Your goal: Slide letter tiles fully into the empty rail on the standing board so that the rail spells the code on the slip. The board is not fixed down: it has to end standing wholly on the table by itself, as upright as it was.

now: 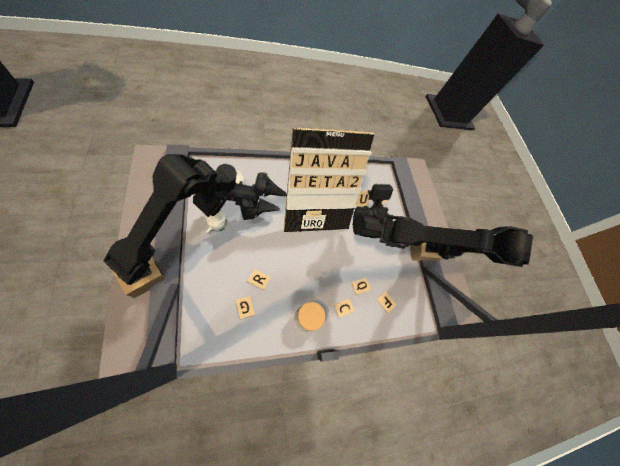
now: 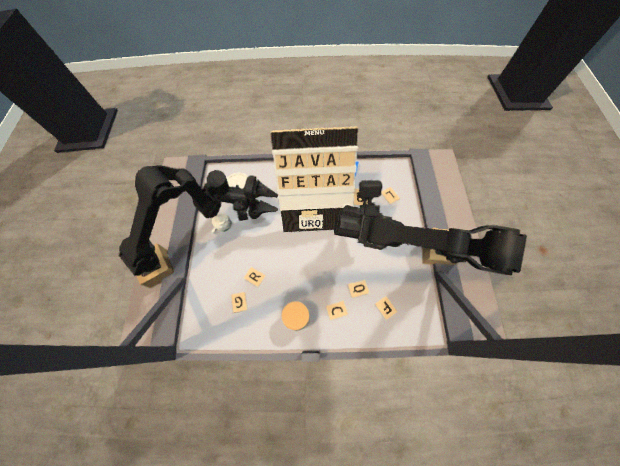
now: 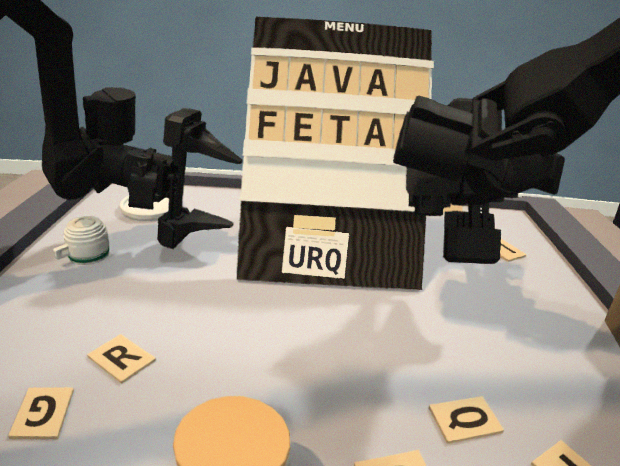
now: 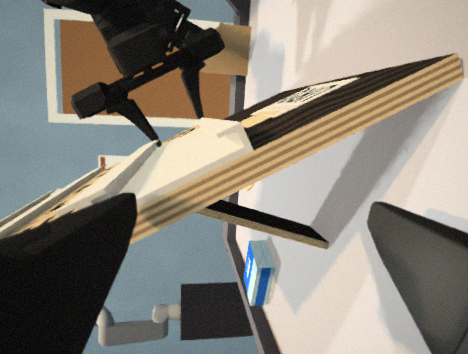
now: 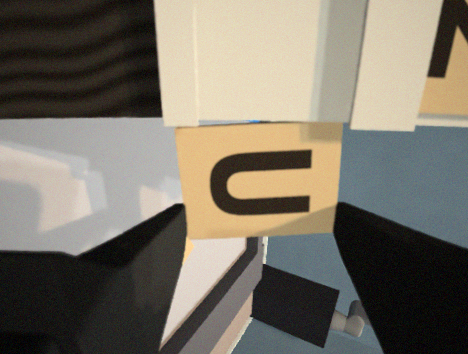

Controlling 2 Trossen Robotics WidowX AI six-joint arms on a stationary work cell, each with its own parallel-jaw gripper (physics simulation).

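Frame: origin at the left arm's base, x ahead, y left, z up, level; millimetres.
Seen in the pictures: left gripper, fingertip midpoint: [image 1: 282, 202] [image 2: 277, 203] [image 3: 236, 194] [image 4: 255, 209]; right gripper, fingertip midpoint: [image 1: 367, 198] [image 2: 364, 196] [image 4: 182, 136] [image 5: 260, 213]; left arm's base, link origin: [image 1: 135, 269] [image 2: 148, 263].
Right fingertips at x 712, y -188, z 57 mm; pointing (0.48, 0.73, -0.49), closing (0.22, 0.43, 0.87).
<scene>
Offsets run from my right fingertips to a thing's middle. "spot": to the spot under its first point.
The standing board @[dy +137, dx -105, dz +13 mm] [image 1: 305, 137] [image 2: 290, 140] [image 3: 390, 250] [image 4: 310, 145] is upright, leaning back. Its third rail @[spot: dy +78, dx -149, dz +1 mm] [image 1: 320, 199] [image 2: 310, 201] [image 3: 320, 180] is empty, and the slip @[dy +48, dx -178, dz -81 mm] [image 1: 313, 221] [image 3: 314, 258] reads URQ. My right gripper [image 4: 182, 136] [image 5: 260, 213] is shut on the U tile @[dy +6, dx -13, dz +0 mm] [image 1: 363, 198] [image 5: 270, 182], held at the empty rail's right end; any overlap or contact is unclear. My left gripper [image 1: 282, 200] [image 2: 277, 201] [image 3: 236, 194] is open beside the board's left edge. The R tile @[dy -12, dx -434, dz -120 mm] [image 1: 258, 279] [image 3: 121, 357] and Q tile @[dy -224, dx -162, dz -120 mm] [image 1: 360, 286] [image 3: 466, 418] lie flat in front.
The G tile @[dy -61, dx -516, dz -120 mm] [image 1: 245, 307], C tile @[dy -244, dx -259, dz -120 mm] [image 1: 343, 308], F tile @[dy -320, dx -122, dz -120 mm] [image 1: 386, 302] and an orange disc @[dy -198, dx -379, dz -89 mm] [image 1: 311, 316] lie nearer the front. A white cup @[dy +219, dx -455, dz -96 mm] [image 3: 86, 239] and saucer @[dy +349, dx -331, dz -116 mm] [image 3: 142, 212] are behind the left gripper. A blue box @[dy +173, dx +75, dz -110 mm] [image 4: 259, 272] is behind the board. Another tile @[dy +0, dx +145, dz -120 mm] [image 2: 390, 195] lies back right.
</scene>
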